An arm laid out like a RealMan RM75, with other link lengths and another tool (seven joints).
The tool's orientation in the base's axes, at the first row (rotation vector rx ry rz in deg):
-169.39 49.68 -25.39
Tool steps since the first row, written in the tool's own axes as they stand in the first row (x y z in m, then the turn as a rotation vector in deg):
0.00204 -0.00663 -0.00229 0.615 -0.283 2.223
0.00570 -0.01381 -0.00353 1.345 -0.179 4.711
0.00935 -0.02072 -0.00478 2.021 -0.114 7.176
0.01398 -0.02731 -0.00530 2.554 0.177 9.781
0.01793 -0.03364 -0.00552 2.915 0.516 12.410
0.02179 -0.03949 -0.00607 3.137 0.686 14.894
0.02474 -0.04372 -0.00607 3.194 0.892 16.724
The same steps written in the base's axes. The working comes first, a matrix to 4 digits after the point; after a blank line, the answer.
The tool's axes in the first row as the columns of a matrix, in the base's axes (used below as rounded here):
0.8043 -0.5249 0.2784
-0.5332 -0.8444 -0.0518
0.2623 -0.1068 -0.9591

0.00448 0.00463 0.00344 1.262 -0.204 -1.941
0.01085 0.00880 0.00636 2.487 -0.810 -4.146
0.01707 0.01276 0.00925 3.683 -1.353 -6.340
0.02410 0.01588 0.01167 4.684 -2.018 -8.730
0.03054 0.01913 0.01359 5.529 -2.633 -11.193
0.03656 0.02204 0.01575 6.309 -3.023 -13.535
0.04116 0.02404 0.01698 6.757 -3.323 -15.297

